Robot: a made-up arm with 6 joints.
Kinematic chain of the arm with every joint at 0, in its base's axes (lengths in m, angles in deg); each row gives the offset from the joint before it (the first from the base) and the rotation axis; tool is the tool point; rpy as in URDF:
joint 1: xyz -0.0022 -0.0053 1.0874 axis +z
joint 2: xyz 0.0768 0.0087 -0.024 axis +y
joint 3: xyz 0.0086 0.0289 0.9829 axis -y
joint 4: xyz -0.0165 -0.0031 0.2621 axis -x
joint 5: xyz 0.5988 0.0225 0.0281 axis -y
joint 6: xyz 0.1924 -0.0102 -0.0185 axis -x
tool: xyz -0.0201 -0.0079 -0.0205 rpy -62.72 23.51 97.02
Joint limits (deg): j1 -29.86..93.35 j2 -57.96..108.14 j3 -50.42..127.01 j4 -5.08..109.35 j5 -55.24..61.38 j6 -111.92..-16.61
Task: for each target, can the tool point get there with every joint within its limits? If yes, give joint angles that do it. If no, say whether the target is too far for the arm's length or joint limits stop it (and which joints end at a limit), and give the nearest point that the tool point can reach.
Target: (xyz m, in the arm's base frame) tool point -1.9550 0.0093 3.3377
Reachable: no: too far | nearest point -1.1315 0.0031 2.4149 | short by 1.237 m
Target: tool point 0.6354 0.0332 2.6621
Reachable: yes | joints -8.19 1.35 23.15 25.94 51.54 -94.08
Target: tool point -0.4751 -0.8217 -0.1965
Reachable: no: joint limits stop it (at a limit: joint 1, joint 2, joint 3, joint 4) | nearest point 0.3703 -0.3147 0.2359 | short by 1.076 m
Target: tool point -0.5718 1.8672 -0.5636
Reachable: no: too far | nearest point -0.2121 1.4492 0.0797 | short by 0.847 m
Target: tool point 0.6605 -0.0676 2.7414
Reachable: yes | joints -11.64 23.31 80.88 50.68 11.35 -61.81
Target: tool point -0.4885 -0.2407 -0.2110
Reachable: no: joint limits stop it (at a limit: joint 1, joint 2, joint 3) | nearest point -0.1646 0.4170 0.1963 | short by 0.839 m
